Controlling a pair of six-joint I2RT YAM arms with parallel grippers.
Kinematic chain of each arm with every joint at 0, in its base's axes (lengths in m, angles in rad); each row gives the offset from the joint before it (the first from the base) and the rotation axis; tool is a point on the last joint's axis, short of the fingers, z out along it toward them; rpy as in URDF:
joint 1: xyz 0 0 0.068 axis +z
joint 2: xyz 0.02 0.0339 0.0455 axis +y
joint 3: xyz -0.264 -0.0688 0 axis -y
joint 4: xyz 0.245 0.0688 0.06 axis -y
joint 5: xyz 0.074 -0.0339 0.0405 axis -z
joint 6: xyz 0.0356 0 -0.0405 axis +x
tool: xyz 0 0 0 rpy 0 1.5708 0
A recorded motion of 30 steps. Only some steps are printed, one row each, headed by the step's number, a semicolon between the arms.
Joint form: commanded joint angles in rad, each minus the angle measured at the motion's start. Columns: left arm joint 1, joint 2, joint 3, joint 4, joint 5, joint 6; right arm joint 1, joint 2, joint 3, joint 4, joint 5, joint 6.
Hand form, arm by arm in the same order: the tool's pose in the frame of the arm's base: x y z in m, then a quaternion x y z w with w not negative. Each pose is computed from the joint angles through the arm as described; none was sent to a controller.
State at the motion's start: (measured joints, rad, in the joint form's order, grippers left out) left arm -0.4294 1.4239 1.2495 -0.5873 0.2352 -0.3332; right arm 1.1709 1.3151 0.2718 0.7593 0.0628 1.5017
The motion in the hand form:
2: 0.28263 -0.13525 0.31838 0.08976 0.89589 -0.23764 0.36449; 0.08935 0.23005 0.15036 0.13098 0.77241 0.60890 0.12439
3: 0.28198 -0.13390 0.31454 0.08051 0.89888 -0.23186 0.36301; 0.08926 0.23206 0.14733 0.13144 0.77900 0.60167 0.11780
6: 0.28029 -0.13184 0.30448 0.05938 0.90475 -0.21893 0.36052; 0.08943 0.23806 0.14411 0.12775 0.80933 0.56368 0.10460
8: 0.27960 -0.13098 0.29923 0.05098 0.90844 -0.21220 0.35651; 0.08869 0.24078 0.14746 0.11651 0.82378 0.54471 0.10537
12: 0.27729 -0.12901 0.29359 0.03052 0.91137 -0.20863 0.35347; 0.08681 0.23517 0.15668 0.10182 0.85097 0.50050 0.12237
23: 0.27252 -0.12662 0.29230 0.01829 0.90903 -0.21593 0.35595; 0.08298 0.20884 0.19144 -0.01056 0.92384 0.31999 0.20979
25: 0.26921 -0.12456 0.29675 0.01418 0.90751 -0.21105 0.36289; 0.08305 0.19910 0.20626 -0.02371 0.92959 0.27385 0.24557
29: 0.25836 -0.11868 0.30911 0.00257 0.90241 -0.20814 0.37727; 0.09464 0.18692 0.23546 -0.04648 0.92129 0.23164 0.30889
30: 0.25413 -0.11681 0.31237 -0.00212 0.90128 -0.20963 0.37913; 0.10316 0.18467 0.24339 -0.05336 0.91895 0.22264 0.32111
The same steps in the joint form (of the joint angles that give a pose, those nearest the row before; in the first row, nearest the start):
2: 0.0054 -0.0163 -0.0289 0.0880 -0.0373 0.0150; 0.0293 0.1282 0.0154 0.1673 -0.0639 0.0353
3: 0.0067 -0.0196 -0.0441 0.0924 -0.0531 0.0036; 0.0316 0.1436 0.0227 0.1541 -0.0703 0.0410
6: 0.0062 -0.0261 -0.0839 0.1107 -0.0917 -0.0250; 0.0376 0.1431 0.0678 0.0095 -0.0837 0.0346
8: 0.0060 -0.0264 -0.1003 0.1133 -0.1075 -0.0358; 0.0438 0.1209 0.0977 -0.0874 -0.0854 0.0091
12: 0.0064 -0.0354 -0.1273 0.1235 -0.1278 -0.0709; 0.0470 0.0311 0.1327 -0.3059 -0.0575 -0.0488
23: 0.0073 -0.0595 -0.1558 0.1409 -0.1269 -0.0980; 0.0455 -0.1716 0.2911 -0.9759 0.0883 -0.3698
25: 0.0070 -0.0776 -0.1551 0.1313 -0.1439 -0.1000; 0.0433 -0.2212 0.3405 -1.1261 0.1733 -0.4280
29: 0.0070 -0.1323 -0.1551 0.1029 -0.1694 -0.1148; -0.0148 -0.2775 0.4239 -1.2507 0.2605 -0.5722
30: 0.0065 -0.1512 -0.1572 0.0915 -0.1729 -0.1243; -0.0569 -0.2759 0.4525 -1.2647 0.2553 -0.6299

